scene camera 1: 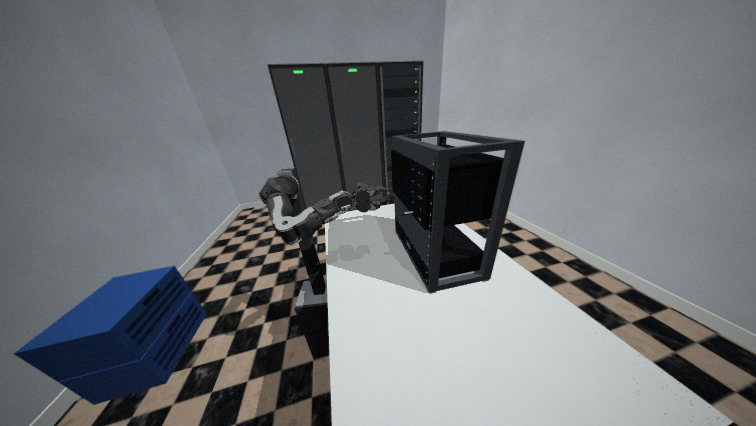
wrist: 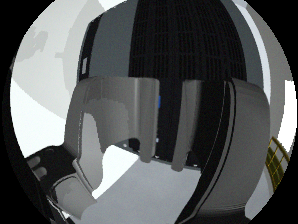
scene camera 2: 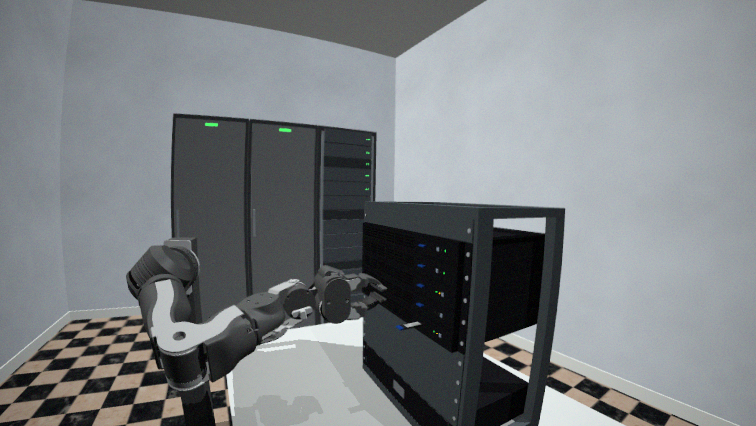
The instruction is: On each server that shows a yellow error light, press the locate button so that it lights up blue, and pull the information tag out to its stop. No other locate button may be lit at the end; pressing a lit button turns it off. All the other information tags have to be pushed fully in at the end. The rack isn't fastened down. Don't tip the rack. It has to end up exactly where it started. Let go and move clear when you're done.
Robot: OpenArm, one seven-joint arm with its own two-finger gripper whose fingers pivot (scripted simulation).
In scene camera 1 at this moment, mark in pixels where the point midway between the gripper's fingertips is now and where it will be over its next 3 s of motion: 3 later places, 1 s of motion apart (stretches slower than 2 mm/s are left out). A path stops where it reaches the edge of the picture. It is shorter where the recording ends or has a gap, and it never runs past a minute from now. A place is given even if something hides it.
My gripper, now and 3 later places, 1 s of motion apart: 388, 195; 410, 193; 411, 191; 407, 192
